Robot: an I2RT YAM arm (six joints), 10 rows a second.
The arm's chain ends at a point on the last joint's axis. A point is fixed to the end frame.
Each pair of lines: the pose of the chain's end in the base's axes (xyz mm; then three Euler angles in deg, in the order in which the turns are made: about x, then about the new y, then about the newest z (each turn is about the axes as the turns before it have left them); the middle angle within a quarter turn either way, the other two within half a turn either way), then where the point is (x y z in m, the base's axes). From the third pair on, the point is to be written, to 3 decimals.
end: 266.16 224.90 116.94 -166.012 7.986 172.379
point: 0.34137 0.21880 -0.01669
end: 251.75 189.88 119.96 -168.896 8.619 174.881
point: 0.32667 0.17456 -0.01310
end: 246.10 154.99 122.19 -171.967 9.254 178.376
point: 0.320 0.129 -0.010
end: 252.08 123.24 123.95 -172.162 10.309 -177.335
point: 0.325 0.093 -0.008
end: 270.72 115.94 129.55 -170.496 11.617 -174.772
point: 0.344 0.087 -0.002
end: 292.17 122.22 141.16 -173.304 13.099 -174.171
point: 0.368 0.087 0.013
